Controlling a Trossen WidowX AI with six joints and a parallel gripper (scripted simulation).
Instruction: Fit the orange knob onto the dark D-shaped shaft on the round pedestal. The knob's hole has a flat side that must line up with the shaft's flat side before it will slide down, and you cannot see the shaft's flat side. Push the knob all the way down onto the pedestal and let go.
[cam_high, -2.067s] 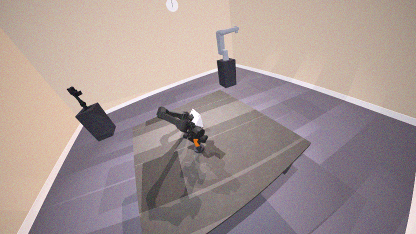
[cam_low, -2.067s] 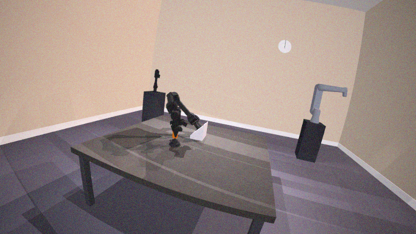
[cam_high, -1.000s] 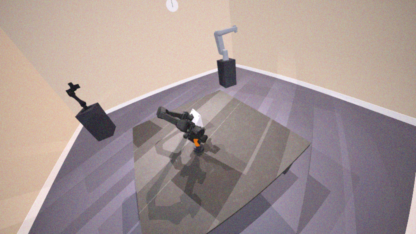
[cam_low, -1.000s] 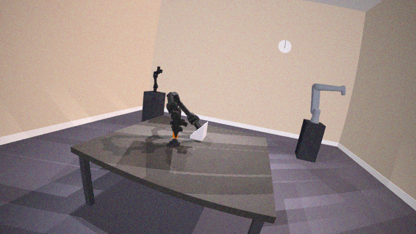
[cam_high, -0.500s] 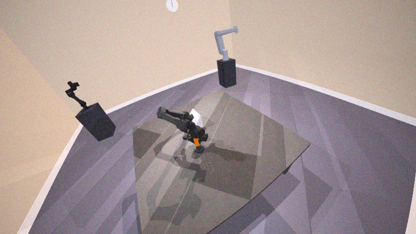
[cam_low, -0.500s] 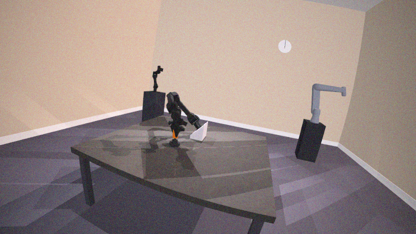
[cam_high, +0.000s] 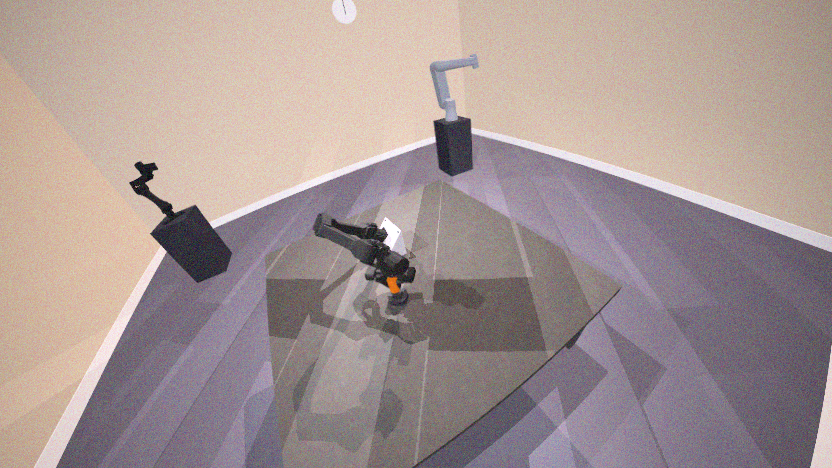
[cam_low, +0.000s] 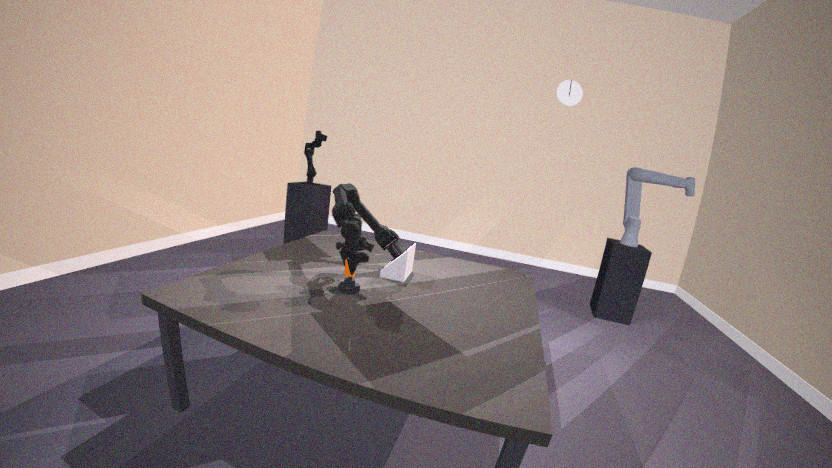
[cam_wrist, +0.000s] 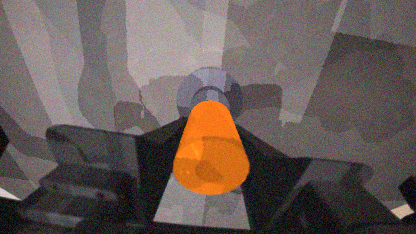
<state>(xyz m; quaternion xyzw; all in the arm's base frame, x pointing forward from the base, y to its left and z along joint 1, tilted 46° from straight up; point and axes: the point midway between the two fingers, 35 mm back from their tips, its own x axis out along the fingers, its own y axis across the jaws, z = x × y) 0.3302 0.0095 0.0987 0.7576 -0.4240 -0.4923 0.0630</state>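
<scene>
Right now the orange knob is 2 cm above my gripper tip. The rest, counted from my gripper tip: round pedestal (4 cm below).
</scene>
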